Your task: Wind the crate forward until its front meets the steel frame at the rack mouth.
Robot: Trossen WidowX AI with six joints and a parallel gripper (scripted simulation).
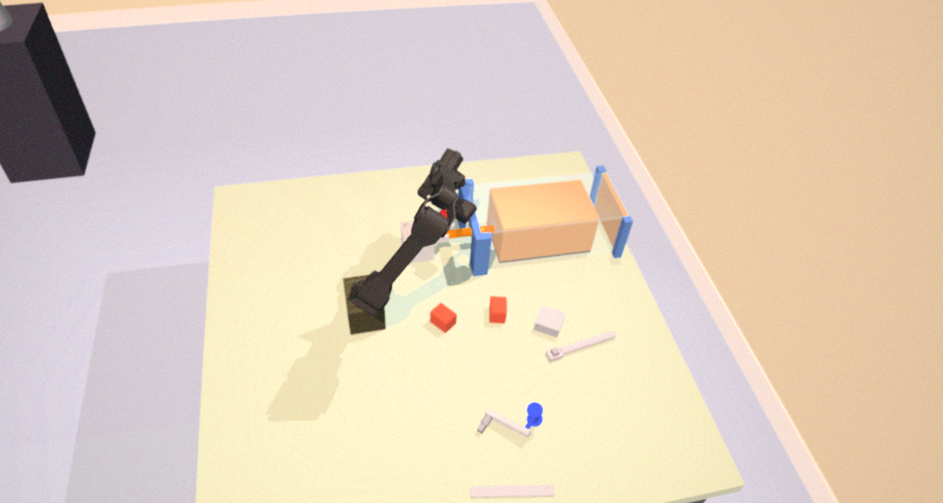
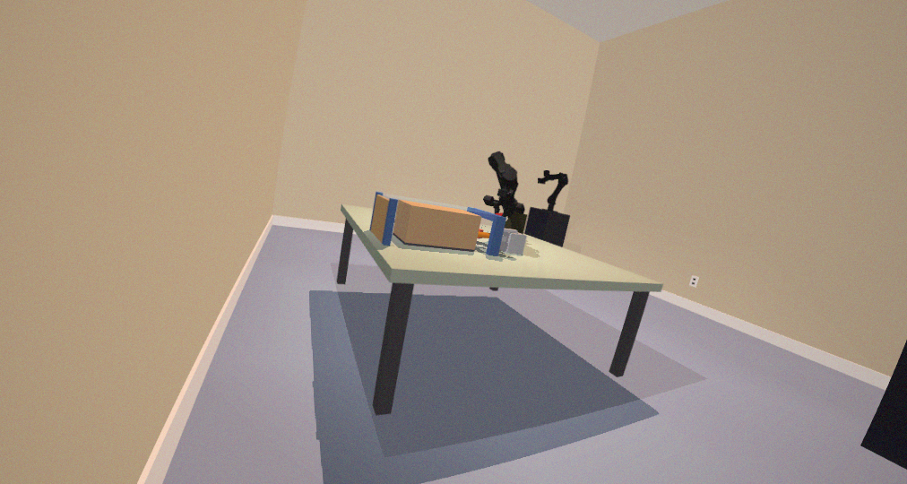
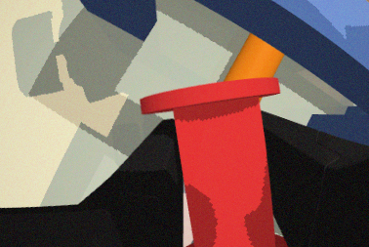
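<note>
Now: the red-knobbed handle 50 mm behind my gripper tip, 10 mm to the right of it and 30 mm below it. Round my gripper tip: winch: 130 mm behind, 30 mm to the right, 100 mm below; then red spool grip: 10 mm behind, 10 mm to the right; then blue steel frame: 50 mm ahead, 20 mm to the right, 20 mm below.
</note>
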